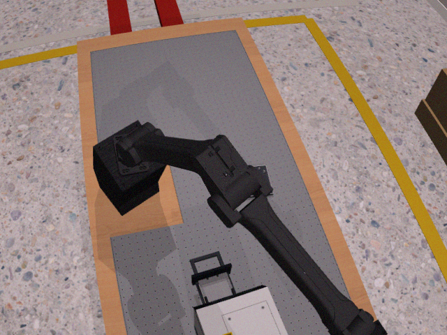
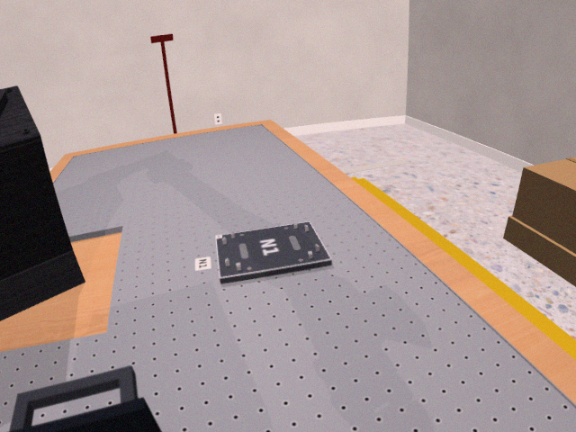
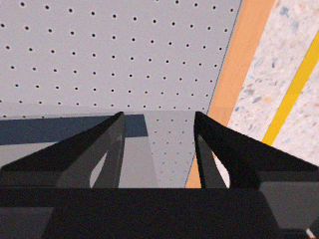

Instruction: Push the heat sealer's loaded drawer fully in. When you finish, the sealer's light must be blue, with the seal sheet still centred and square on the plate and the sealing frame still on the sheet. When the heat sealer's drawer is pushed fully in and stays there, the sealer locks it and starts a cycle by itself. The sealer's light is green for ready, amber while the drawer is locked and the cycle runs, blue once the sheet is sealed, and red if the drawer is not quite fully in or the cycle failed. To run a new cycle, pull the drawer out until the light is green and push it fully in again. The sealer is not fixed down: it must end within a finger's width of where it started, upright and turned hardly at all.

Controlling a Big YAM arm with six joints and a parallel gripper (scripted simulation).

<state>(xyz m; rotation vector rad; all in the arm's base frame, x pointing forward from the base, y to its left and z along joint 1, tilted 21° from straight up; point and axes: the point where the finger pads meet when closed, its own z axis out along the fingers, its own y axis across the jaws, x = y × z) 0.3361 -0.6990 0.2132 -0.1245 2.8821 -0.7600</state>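
Now: the black drawer 31 cm to the left of my hand, 20 cm behind it and 10 cm below it.
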